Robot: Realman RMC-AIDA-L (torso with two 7-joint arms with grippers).
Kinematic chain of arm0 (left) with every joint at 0, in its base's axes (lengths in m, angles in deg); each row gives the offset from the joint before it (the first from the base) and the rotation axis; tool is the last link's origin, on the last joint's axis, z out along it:
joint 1: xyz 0 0 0.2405 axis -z
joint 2: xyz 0 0 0 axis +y
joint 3: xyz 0 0 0.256 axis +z
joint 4: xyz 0 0 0 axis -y
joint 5: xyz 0 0 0.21 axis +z
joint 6: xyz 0 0 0 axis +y
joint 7: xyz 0 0 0.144 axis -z
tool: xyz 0 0 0
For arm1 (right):
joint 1: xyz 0 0 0.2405 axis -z
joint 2: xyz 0 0 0 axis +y
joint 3: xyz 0 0 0.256 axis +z
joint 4: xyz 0 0 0 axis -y
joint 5: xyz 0 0 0.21 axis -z
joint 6: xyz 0 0 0 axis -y
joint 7: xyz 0 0 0.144 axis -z
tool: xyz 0 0 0
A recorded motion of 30 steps. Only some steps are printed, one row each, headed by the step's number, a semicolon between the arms.
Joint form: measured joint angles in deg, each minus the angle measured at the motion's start. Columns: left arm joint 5, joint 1, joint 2, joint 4, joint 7, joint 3, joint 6; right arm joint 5, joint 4, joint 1, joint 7, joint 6, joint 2, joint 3.
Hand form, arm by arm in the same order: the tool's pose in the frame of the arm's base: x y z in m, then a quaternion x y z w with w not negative. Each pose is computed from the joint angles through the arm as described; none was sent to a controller.
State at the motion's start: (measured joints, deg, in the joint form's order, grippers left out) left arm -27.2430 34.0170 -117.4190 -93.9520 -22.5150 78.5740 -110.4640; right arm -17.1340 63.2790 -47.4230 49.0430 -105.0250 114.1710 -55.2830
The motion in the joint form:
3: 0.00 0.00 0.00 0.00 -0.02 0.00 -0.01; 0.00 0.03 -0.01 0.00 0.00 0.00 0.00
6: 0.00 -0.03 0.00 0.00 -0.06 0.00 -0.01; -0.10 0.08 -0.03 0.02 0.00 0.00 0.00
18: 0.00 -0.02 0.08 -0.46 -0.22 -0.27 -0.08; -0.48 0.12 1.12 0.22 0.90 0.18 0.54
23: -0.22 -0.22 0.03 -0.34 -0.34 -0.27 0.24; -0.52 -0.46 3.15 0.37 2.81 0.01 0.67
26: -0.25 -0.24 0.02 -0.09 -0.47 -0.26 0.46; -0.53 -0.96 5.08 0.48 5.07 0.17 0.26
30: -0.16 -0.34 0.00 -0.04 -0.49 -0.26 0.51; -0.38 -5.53 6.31 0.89 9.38 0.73 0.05
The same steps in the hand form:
3: -0.1592 0.3203 0.0483 -0.87942 -0.36836 0.24301 0.17854; 0.2103 0.3784 0.0737 -0.89186 0.35233 -0.25437 0.12551
6: -0.1593 0.3202 0.0483 -0.87945 -0.36829 0.24312 0.17839; 0.2098 0.3785 0.0737 -0.89236 0.35165 -0.25354 0.12554
18: -0.1584 0.3206 0.0503 -0.88028 -0.36617 0.24101 0.18149; 0.2166 0.3764 0.0730 -0.89129 0.35890 -0.24555 0.12841
23: -0.1591 0.3205 0.0494 -0.88103 -0.36642 0.23875 0.18036; 0.2319 0.3727 0.0734 -0.88518 0.37236 -0.24337 0.13628
26: -0.1597 0.3209 0.0489 -0.88126 -0.36636 0.23844 0.17975; 0.2454 0.3691 0.0709 -0.88033 0.38096 -0.24303 0.14430
30: -0.1604 0.3207 0.0488 -0.88072 -0.36727 0.23888 0.17995; 0.2646 0.3647 0.0559 -0.87446 0.39659 -0.24255 0.13855

